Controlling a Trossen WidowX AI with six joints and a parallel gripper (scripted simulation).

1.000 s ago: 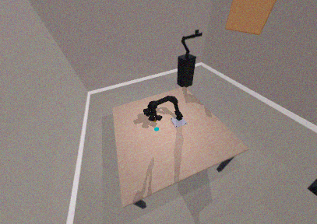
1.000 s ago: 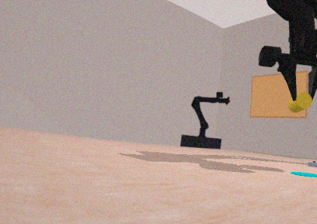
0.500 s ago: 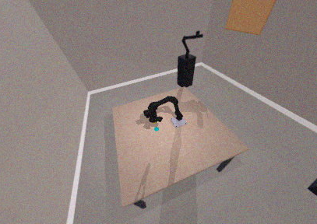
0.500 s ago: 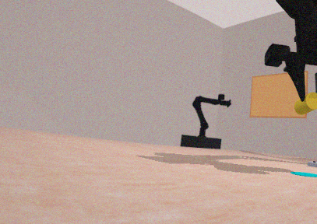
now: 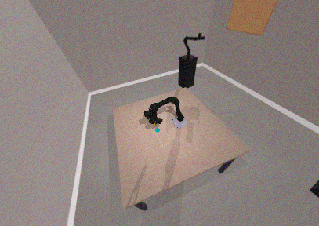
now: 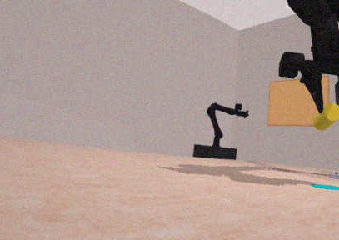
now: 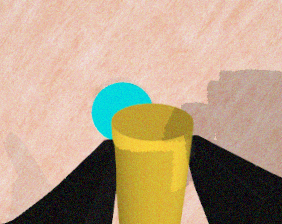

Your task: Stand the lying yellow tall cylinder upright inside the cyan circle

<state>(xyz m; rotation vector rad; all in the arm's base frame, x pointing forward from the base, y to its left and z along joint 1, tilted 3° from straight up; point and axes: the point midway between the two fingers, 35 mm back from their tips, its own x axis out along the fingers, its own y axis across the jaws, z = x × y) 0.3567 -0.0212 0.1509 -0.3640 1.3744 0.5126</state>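
Right now the cyan circle is 130 mm below my gripper tip and 20 mm behind it. The rest, counted from my gripper tip: yellow tall cylinder (20 mm behind, 10 mm to the right).
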